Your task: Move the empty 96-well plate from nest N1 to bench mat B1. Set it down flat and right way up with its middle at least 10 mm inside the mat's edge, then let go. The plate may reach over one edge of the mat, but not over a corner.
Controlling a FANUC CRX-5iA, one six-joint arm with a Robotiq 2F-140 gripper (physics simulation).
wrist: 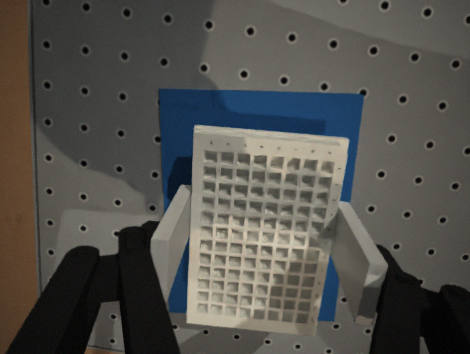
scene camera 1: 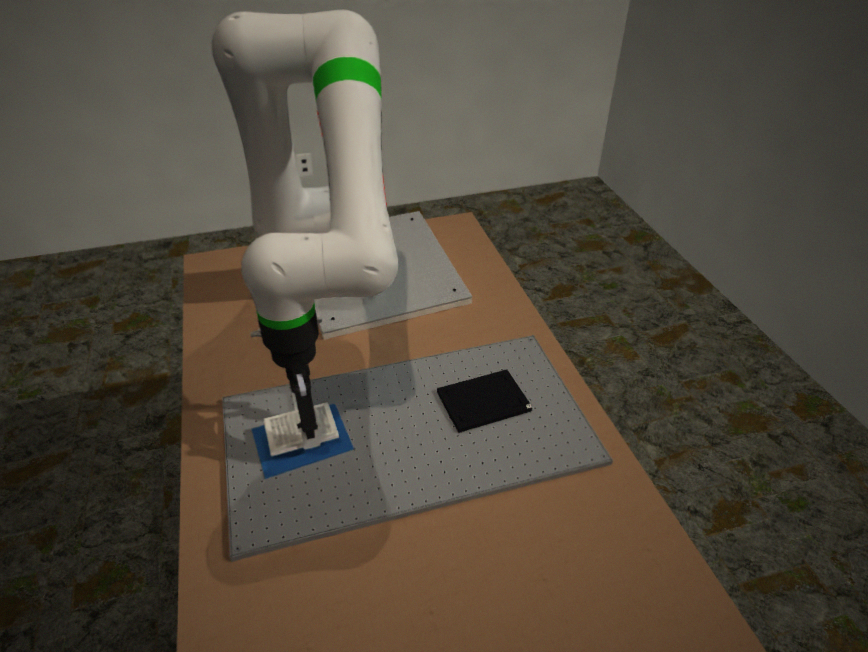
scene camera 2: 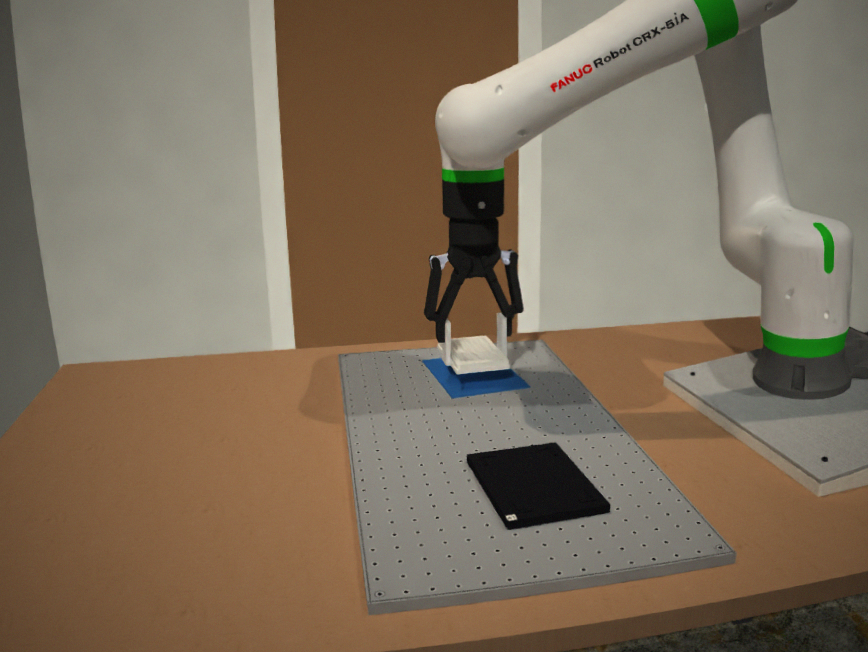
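Seen in the pictures: gripper, fingertip midpoint: (wrist: 261, 216) (scene camera 1: 307, 428) (scene camera 2: 474, 359); arm's base, link origin: (scene camera 2: 801, 378).
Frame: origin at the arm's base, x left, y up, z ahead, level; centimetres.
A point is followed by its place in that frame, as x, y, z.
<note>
The white 96-well plate (scene camera 1: 284, 431) {-27.8, 1.2, 45.4} (scene camera 2: 478, 355) {-22.0, 1.4, 45.2} (wrist: 265, 225) {-23.7, 1.1, 45.6} is between the finger pads, looks level, with its wells facing up. My gripper (scene camera 1: 303, 426) {-23.5, 0.2, 45.4} (scene camera 2: 475, 360) {-23.5, 0.2, 45.4} (wrist: 261, 216) {-23.5, 0.2, 45.4} points down and is shut on the plate across its two long sides. The blue bench mat B1 (scene camera 1: 280, 465) {-30.0, -2.6, 49.9} (scene camera 2: 466, 390) {-18.0, -2.6, 48.4} (wrist: 250, 107) {-17.4, -2.6, 44.3} lies under the plate. In the scene camera 2 view the plate is a little above the mat, with a dark shadow under it. In the wrist view its lower end reaches past the mat's lower edge in the picture. The black nest N1 (scene camera 1: 482, 400) {11.6, -1.6, 49.7} (scene camera 2: 538, 484) {13.9, -1.6, 49.2} holds no plate.
A grey perforated board (scene camera 1: 421, 470) {-5.9, -2.8, 60.6} (scene camera 2: 421, 561) {23.1, -2.8, 65.3} (wrist: 100, 30) {-13.3, -2.8, 34.8} carries the mat and the nest, on a brown table (scene camera 1: 456, 582) {-8.2, -4.1, 82.3} (scene camera 2: 175, 491) {-0.3, -4.1, 91.1}. The nest is well apart from the mat. The arm's base plate (scene camera 1: 435, 273) {18.7, -0.6, 6.0} (scene camera 2: 757, 435) {11.3, -1.7, 16.7} is behind the board in the scene camera 1 view.
</note>
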